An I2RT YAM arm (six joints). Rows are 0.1 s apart.
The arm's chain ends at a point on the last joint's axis. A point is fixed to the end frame.
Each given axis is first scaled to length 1.
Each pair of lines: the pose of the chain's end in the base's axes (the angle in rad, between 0 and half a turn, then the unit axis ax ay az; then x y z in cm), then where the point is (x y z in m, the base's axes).
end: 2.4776 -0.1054 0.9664 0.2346 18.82 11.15 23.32
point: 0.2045 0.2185 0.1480
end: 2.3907 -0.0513 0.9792 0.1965 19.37 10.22 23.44
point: 0.2296 0.2031 0.1479
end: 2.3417 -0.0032 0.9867 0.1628 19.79 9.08 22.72
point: 0.2475 0.1848 0.1396
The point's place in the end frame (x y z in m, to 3 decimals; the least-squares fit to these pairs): 0.038 0.060 0.118
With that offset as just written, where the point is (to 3 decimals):
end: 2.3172 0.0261 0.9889 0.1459 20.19 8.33 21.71
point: 0.259 0.173 0.130
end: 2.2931 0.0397 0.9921 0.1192 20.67 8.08 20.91
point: 0.269 0.165 0.119
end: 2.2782 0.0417 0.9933 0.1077 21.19 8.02 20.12
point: 0.276 0.162 0.111
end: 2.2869 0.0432 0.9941 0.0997 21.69 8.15 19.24
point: 0.281 0.161 0.100
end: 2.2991 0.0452 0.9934 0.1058 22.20 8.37 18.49
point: 0.285 0.165 0.093
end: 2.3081 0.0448 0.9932 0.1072 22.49 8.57 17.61
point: 0.287 0.167 0.084
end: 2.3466 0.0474 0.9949 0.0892 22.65 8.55 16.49
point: 0.286 0.164 0.068
